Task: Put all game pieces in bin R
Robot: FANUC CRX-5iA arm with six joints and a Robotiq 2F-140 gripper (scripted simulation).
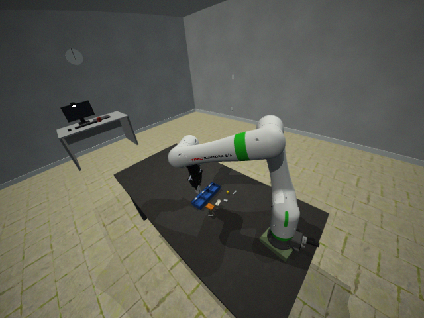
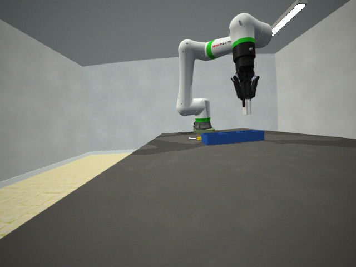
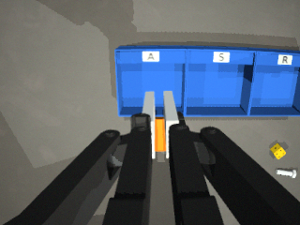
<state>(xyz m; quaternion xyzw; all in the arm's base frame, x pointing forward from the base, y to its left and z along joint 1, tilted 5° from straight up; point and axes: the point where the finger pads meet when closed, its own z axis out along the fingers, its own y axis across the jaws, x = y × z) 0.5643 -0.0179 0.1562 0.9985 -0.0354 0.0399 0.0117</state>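
The yellow die lies 13 cm behind my hand, 18 cm to the right of it and 14 cm below it. Round my hand: white domino (12 cm behind, 6 cm to the right, 14 cm below); orange tile (8 cm behind, 14 cm below); blue bin (1 cm behind, 7 cm to the right, 13 cm below).
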